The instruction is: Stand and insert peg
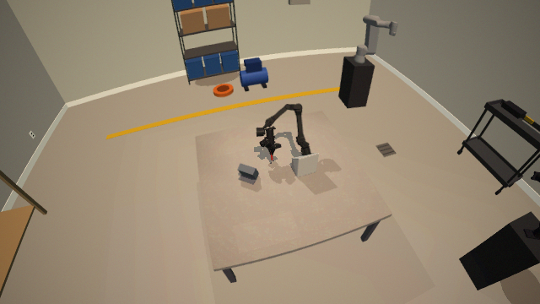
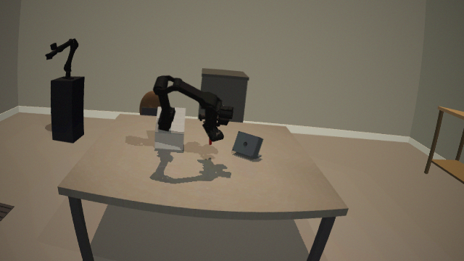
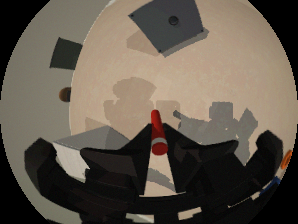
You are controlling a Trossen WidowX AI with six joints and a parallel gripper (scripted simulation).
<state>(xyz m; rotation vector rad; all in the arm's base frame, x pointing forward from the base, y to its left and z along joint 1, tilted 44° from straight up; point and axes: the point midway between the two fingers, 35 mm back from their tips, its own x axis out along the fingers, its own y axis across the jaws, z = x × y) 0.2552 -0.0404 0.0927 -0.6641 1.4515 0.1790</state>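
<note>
Right now the dark sloped panel is 20 cm ahead of my gripper tip, 9 cm to the left of it and 4 cm below it. Round my gripper tip: red peg (1 cm to the right, 1 cm above).
</note>
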